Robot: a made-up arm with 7 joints. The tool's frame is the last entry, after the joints.
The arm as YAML. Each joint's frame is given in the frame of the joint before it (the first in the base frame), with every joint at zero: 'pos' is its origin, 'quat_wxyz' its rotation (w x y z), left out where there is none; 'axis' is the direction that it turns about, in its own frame. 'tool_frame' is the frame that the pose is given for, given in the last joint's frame.
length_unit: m
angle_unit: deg
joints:
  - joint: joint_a
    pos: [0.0, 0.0, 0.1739]
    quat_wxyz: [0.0, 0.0, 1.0, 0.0]
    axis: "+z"
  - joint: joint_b
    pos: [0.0, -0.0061, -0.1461]
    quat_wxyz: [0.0, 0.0, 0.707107, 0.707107]
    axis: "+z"
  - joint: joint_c
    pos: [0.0, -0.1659, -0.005]
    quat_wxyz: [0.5, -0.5, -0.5, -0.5]
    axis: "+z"
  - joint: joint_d
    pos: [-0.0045, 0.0, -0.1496]
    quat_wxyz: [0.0, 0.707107, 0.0, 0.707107]
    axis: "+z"
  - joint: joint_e
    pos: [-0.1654, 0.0, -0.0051]
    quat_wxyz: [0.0, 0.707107, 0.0, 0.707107]
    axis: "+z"
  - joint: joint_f
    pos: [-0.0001, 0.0, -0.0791]
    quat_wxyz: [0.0, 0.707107, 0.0, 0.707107]
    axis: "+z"
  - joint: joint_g
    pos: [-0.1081, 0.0, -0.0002]
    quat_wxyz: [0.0, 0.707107, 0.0, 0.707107]
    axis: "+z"
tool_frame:
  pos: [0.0, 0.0, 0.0]
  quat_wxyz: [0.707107, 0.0, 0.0, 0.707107]
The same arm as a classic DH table. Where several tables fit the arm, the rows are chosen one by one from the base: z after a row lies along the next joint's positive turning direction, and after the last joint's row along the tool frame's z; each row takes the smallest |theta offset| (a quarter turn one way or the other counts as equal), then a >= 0, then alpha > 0; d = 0 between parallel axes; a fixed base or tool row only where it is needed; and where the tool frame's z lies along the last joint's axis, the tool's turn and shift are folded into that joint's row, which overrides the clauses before.
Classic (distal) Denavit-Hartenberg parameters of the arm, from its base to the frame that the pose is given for. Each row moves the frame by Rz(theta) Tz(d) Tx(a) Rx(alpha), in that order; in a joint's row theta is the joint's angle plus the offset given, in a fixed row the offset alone. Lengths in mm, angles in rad.
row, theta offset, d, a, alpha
base (fixed), 0, 0, 0, 3.1416
joint_a, 0, -320, 0, 1.5708
joint_b, 0, -11.1, 0, -1.5708
joint_c, 0, -315.5, 0, 1.5708
joint_d, 0, -9.6, 0, -1.5708
joint_e, 0, -244.5, 0, 1.5708
joint_f, 0, -0.3, 0, -1.5708
joint_g, 0, -108.1, 0, 0

